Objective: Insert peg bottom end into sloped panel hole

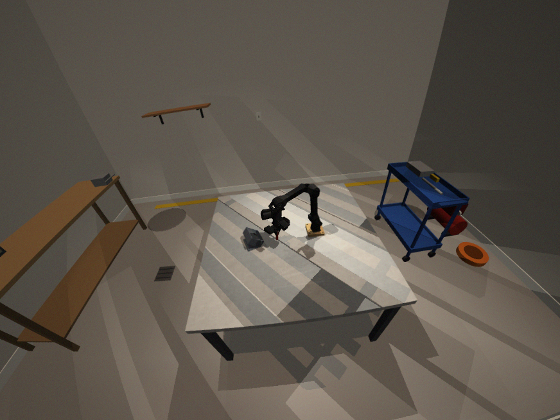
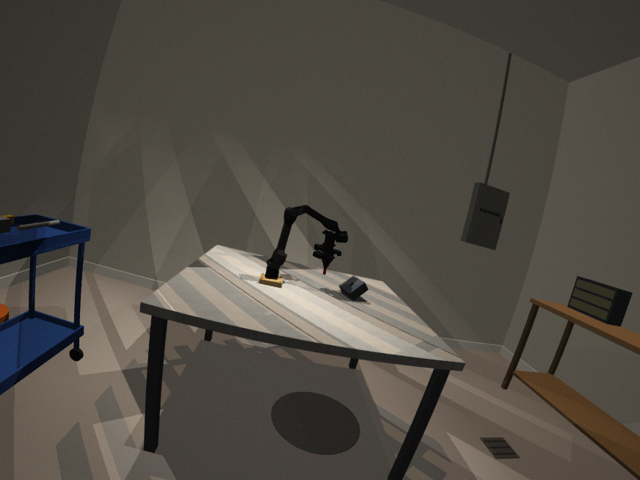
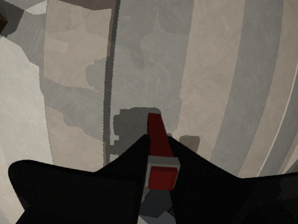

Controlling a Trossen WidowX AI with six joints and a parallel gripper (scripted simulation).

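The dark sloped panel is 16 cm ahead of my gripper tip, 10 cm to the right of it and 7 cm below it. Round my gripper tip: red peg 2 cm above.
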